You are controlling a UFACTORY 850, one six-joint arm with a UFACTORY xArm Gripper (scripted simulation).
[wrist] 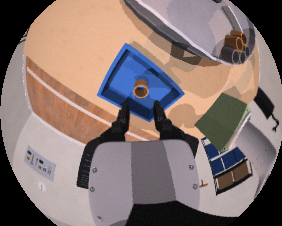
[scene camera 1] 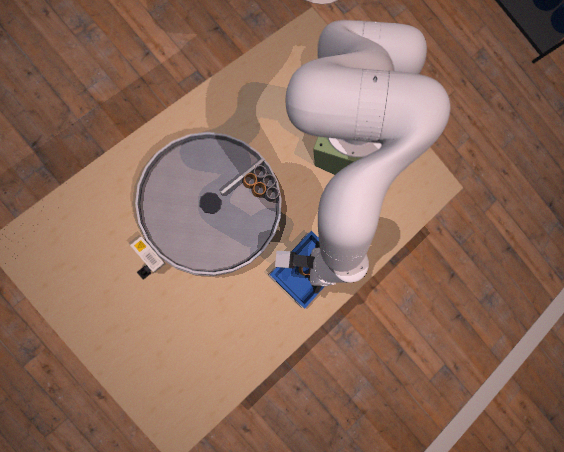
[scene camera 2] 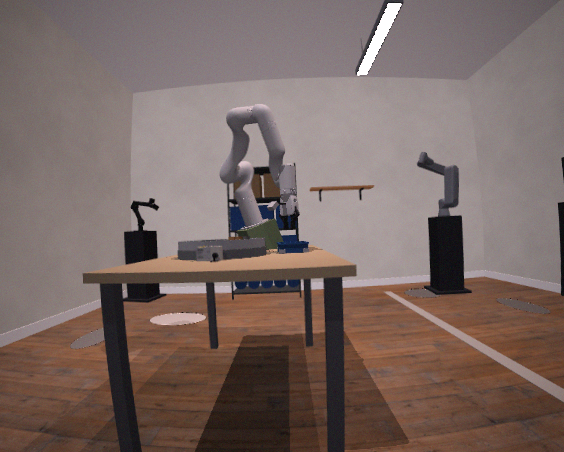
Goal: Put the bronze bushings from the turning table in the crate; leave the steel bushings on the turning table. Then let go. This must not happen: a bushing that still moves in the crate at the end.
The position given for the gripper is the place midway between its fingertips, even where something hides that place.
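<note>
Visible are a blue crate (scene camera 1: 296, 285) and a round grey turning table (scene camera 1: 186, 217). The crate is also visible in the wrist view (wrist: 118, 84), as is the gripper (wrist: 141, 107).
</note>
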